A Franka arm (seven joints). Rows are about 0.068 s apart.
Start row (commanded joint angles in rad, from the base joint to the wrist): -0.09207, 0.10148, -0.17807, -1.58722, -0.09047, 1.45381, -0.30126
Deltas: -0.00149, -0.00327, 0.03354, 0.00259, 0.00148, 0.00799, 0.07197; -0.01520, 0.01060, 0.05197, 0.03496, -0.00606, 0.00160, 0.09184; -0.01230, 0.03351, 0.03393, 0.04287, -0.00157, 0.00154, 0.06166; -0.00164, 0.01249, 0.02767, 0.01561, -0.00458, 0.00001, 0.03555; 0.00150, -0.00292, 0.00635, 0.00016, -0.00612, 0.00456, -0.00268; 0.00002, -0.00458, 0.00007, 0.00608, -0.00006, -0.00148, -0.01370; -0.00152, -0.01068, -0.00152, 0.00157, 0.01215, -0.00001, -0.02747; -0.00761, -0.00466, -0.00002, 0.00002, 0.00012, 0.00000, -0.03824; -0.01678, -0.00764, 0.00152, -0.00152, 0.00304, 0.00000, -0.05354; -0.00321, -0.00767, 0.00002, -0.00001, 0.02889, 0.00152, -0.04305; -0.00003, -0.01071, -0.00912, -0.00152, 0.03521, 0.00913, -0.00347; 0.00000, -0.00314, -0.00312, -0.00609, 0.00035, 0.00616, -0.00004; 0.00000, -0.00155, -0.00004, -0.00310, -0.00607, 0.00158, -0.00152; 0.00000, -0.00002, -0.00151, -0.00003, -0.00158, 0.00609, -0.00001; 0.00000, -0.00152, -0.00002, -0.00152, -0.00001, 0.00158, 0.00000; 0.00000, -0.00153, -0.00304, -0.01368, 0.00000, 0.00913, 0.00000; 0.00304, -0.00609, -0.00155, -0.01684, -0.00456, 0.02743, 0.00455; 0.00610, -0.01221, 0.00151, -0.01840, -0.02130, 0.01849, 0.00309; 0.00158, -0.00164, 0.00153, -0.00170, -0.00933, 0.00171, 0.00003; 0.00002, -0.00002, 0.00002, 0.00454, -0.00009, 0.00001, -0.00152
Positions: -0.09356, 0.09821, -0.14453, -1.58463, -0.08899, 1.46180, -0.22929; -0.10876, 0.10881, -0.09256, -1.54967, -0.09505, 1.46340, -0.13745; -0.12106, 0.14232, -0.05863, -1.50680, -0.09662, 1.46494, -0.07579; -0.12270, 0.15481, -0.03096, -1.49119, -0.10120, 1.46495, -0.04024; -0.12120, 0.15189, -0.02461, -1.49103, -0.10732, 1.46951, -0.04292; -0.12118, 0.14731, -0.02454, -1.48495, -0.10738, 1.46803, -0.05662; -0.12270, 0.13663, -0.02606, -1.48338, -0.09523, 1.46802, -0.08409; -0.13031, 0.13197, -0.02608, -1.48336, -0.09511, 1.46802, -0.12233; -0.14709, 0.12433, -0.02456, -1.48488, -0.09207, 1.46802, -0.17587; -0.15030, 0.11666, -0.02454, -1.48489, -0.06318, 1.46954, -0.21892; -0.15033, 0.10595, -0.03366, -1.48641, -0.02797, 1.47867, -0.22239; -0.15033, 0.10281, -0.03678, -1.49250, -0.02762, 1.48483, -0.22243; -0.15033, 0.10126, -0.03682, -1.49560, -0.03369, 1.48641, -0.22395; -0.15033, 0.10124, -0.03833, -1.49563, -0.03527, 1.49250, -0.22396; -0.15033, 0.09972, -0.03835, -1.49715, -0.03528, 1.49408, -0.22396; -0.15033, 0.09819, -0.04139, -1.51083, -0.03528, 1.50321, -0.22396; -0.14729, 0.09210, -0.04294, -1.52767, -0.03984, 1.53064, -0.21941; -0.14119, 0.07989, -0.04143, -1.54607, -0.06114, 1.54913, -0.21632; -0.13961, 0.07825, -0.03990, -1.54777, -0.07047, 1.55084, -0.21629; -0.13959, 0.07823, -0.03988, -1.54323, -0.07056, 1.55085, -0.21781
